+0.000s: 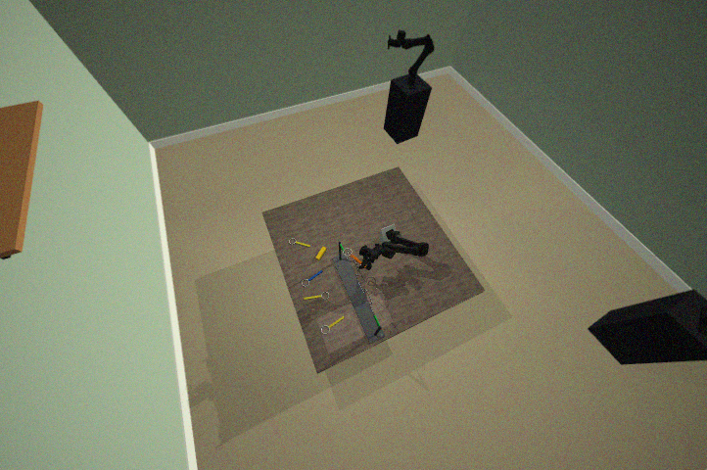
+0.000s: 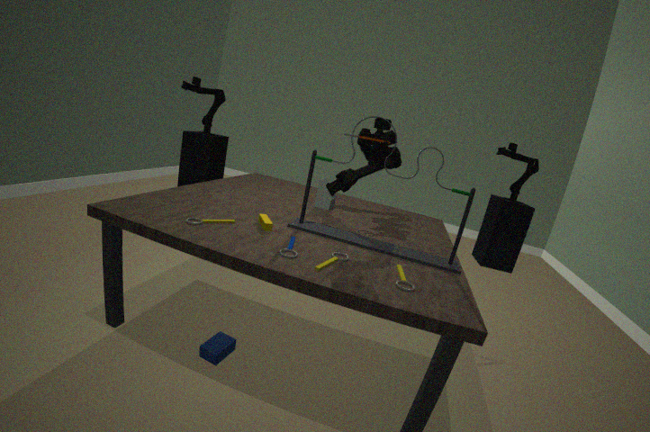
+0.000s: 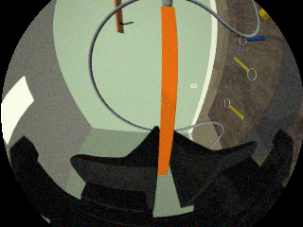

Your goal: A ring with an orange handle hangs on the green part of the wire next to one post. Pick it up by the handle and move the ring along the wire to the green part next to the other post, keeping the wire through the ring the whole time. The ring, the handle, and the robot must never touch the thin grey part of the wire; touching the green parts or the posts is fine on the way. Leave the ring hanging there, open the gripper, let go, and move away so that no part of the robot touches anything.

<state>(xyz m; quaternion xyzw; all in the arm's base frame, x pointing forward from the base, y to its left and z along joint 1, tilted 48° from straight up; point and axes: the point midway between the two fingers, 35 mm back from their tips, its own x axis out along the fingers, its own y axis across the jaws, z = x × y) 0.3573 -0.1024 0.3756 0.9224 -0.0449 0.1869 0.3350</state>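
Now: gripper tip 9 cm to the left of the orange-handled ring and 1 cm above it. Also, from my gripper tip: blue block 27 cm ahead, 43 cm to the right, 86 cm below; then yellow block 11 cm ahead, 36 cm to the right, 38 cm below; then blue-handled ring 26 cm ahead, 22 cm to the right, 39 cm below.
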